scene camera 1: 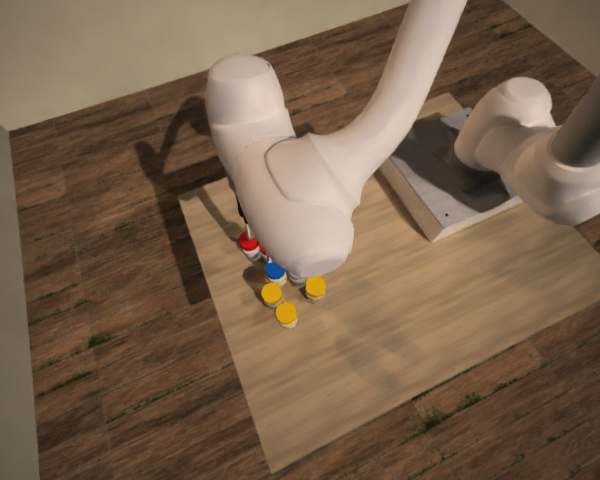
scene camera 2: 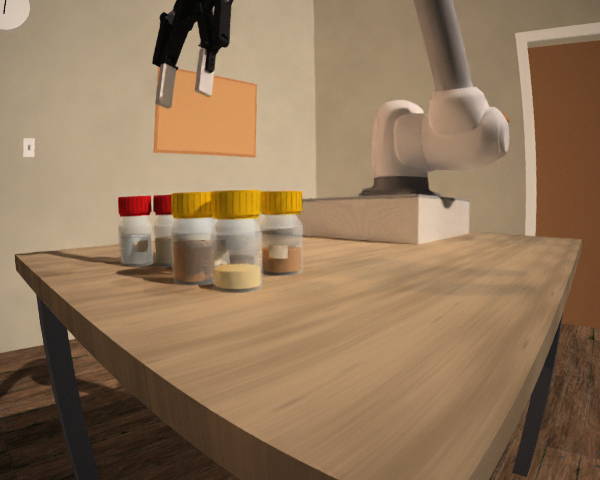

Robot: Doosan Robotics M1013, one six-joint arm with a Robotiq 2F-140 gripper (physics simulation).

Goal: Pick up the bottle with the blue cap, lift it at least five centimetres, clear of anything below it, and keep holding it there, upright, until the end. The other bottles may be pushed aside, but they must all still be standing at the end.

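Frame: origin at the arm's base, x back, y down, z right, level; millimetres.
Seen in the pictures: gripper, fingertip midpoint: [scene camera 2: 182, 99]; arm's base, link origin: [scene camera 1: 472, 163].
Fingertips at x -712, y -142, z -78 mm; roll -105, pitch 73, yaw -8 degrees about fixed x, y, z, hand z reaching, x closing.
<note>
Offsets run from my fingertips to a thing's middle. Level surfaces: height alone.
The blue-capped bottle @(dx +13, dy +186, dz -8 mm) [scene camera 1: 274, 270] stands upright in the cluster in scene camera 1. In scene camera 2 its blue cap does not show behind the front yellow-capped bottles. My gripper [scene camera 1: 259, 246] [scene camera 2: 184, 100] is part open and empty, fingers pointing down, well above the caps. In scene camera 1 the arm hides most of it; one fingertip shows over a red cap, the other by the far edge of the blue cap. A red-capped bottle @(dx -28, dy +186, dz +102 mm) [scene camera 1: 248, 242] [scene camera 2: 135, 230] and yellow-capped bottles @(dx -20, dy +186, dz -71 mm) [scene camera 1: 271, 294] @(dx -3, dy +186, dz -134 mm) [scene camera 1: 286, 313] @(dx +96, dy +186, dz -99 mm) [scene camera 1: 315, 287] stand close around the blue one.
A second red-capped bottle @(dx +20, dy +186, dz +67 mm) [scene camera 2: 163, 230] stands beside the first. Part of another bottle @(dx +70, dy +186, dz -34 mm) [scene camera 1: 298, 280] shows under the arm beside the blue-capped one. The robot's base block [scene camera 1: 440, 231] [scene camera 2: 380, 220] stands on the wooden table @(dy +238 mm) [scene camera 1: 425, 300] [scene camera 2: 350, 325]. The table's left edge runs near the cluster.
</note>
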